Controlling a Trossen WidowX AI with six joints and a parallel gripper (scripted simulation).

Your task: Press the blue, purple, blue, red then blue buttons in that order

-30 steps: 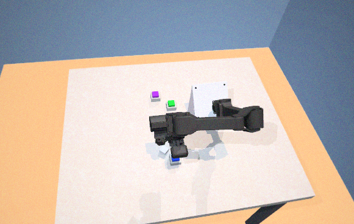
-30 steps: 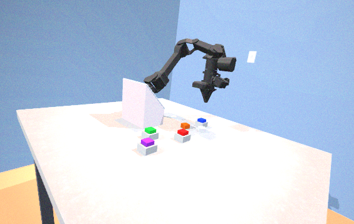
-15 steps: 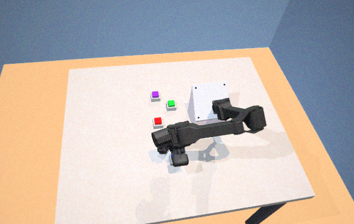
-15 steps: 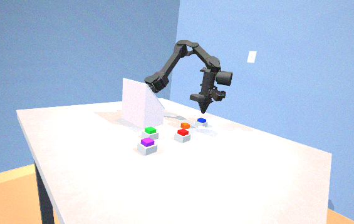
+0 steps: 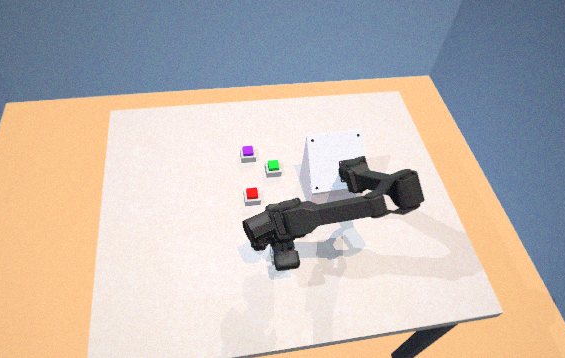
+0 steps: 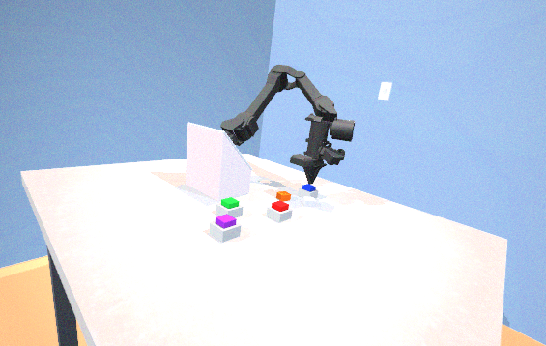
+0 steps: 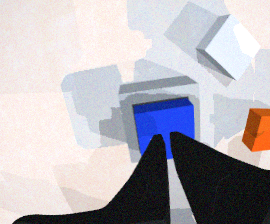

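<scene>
Right now the white block is 40 mm ahead of my gripper tip, 60 mm to the right of it and 40 mm below it. Round my gripper tip: red button (40 mm ahead, 210 mm to the right, 10 mm below); blue button (10 mm below); orange block (40 mm behind, 90 mm to the right, 40 mm below).
</scene>
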